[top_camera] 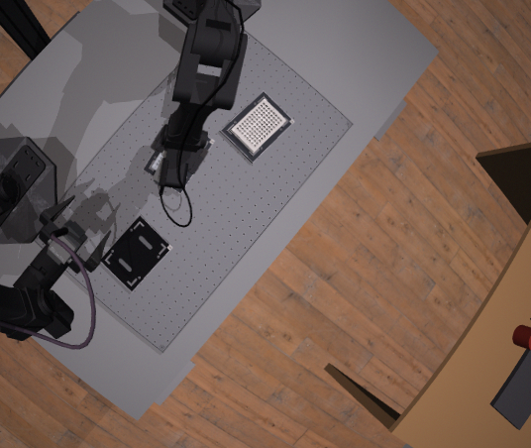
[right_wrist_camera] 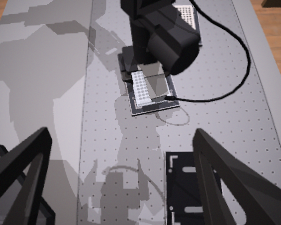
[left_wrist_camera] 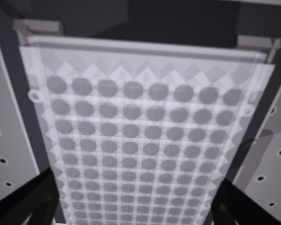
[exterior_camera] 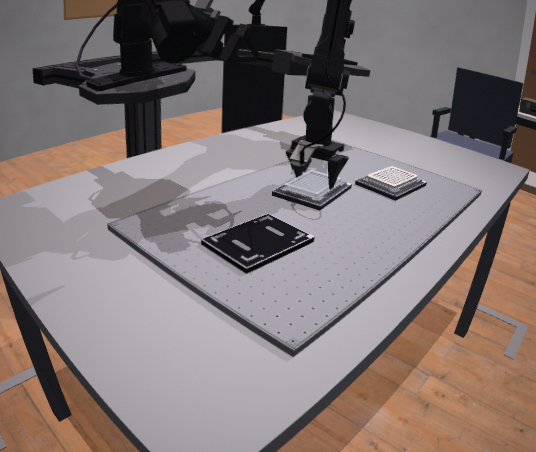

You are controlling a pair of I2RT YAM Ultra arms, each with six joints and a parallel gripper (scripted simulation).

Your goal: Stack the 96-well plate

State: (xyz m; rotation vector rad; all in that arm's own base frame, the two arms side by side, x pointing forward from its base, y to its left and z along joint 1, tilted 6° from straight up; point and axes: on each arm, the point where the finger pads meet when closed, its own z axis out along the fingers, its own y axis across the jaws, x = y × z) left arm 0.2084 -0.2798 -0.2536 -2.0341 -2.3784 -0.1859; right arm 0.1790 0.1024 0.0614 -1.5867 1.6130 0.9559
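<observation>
My left gripper is now 40 mm short of the A1 label, 80 mm to the right of it and 10 mm above it. The rest, counted from my left hand: clear 96-well plate 10 mm below; then black nest 90 mm ahead, 260 mm to the right, 20 mm below.
</observation>
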